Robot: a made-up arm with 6 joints. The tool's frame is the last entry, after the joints.
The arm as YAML. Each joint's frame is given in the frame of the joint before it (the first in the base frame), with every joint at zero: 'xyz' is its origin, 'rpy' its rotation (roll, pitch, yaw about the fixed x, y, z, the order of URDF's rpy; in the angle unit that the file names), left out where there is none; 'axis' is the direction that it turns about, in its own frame. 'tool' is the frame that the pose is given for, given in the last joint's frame.
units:
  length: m
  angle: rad
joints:
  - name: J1
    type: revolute
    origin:
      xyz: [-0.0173, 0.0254, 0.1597]
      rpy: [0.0, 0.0, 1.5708]
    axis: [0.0, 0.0, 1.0]
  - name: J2
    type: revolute
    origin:
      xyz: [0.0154, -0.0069, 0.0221]
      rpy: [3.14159, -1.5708, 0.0]
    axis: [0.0, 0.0, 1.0]
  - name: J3
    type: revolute
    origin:
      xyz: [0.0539, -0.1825, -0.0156]
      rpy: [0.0, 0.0, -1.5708]
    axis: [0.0, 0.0, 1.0]
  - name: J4
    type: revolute
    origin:
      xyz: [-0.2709, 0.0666, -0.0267]
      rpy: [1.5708, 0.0, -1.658]
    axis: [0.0, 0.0, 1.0]
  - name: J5
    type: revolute
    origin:
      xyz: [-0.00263, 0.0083, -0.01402]
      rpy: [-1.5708, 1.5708, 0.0]
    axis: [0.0, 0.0, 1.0]
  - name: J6
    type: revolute
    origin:
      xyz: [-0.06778, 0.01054, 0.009]
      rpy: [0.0, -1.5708, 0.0]
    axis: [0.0, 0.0, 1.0]
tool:
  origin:
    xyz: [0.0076, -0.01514, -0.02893]
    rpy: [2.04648, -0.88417, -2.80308]
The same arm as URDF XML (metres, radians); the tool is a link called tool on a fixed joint. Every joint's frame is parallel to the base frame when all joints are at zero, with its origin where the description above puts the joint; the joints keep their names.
<robot name="arm">
  <link name="base_link"/>
  <link name="link1"/>
  <link name="link2"/>
  <link name="link3"/>
  <link name="link4"/>
  <link name="link5"/>
  <link name="link6"/>
  <link name="tool"/>
  <joint name="J1" type="continuous">
    <parent link="base_link"/>
    <child link="link1"/>
    <origin xyz="-0.0173 0.0254 0.1597" rpy="0 0 0"/>
    <axis xyz="0 0 1"/>
  </joint>
  <joint name="J2" type="continuous">
    <parent link="link1"/>
    <child link="link2"/>
    <origin xyz="0.0069 0.0154 0.0221" rpy="0 0 0"/>
    <axis xyz="0 1 0"/>
  </joint>
  <joint name="J3" type="continuous">
    <parent link="link2"/>
    <child link="link3"/>
    <origin xyz="-0.1825 -0.0156 0.0539" rpy="0 0 0"/>
    <axis xyz="0 1 0"/>
  </joint>
  <joint name="J4" type="continuous">
    <parent link="link3"/>
    <child link="link4"/>
    <origin xyz="0.2709 -0.0267 0.0666" rpy="0 0 0"/>
    <axis xyz="0.9962 0 0.0871"/>
  </joint>
  <joint name="J5" type="continuous">
    <parent link="link4"/>
    <child link="link5"/>
    <origin xyz="-0.0142 0.0083 0.0014" rpy="0 0 0"/>
    <axis xyz="0 1 0"/>
  </joint>
  <joint name="J6" type="continuous">
    <parent link="link5"/>
    <child link="link6"/>
    <origin xyz="0.0666 0.009 0.0164" rpy="0 0 0"/>
    <axis xyz="0.9962 0 0.0871"/>
  </joint>
  <joint name="tool_fixed" type="fixed">
    <parent link="link6"/>
    <child link="tool"/>
    <origin xyz="-0.0275 0.0076 -0.0176" rpy="0.7954 0.1429 -0.6487"/>
  </joint>
</robot>

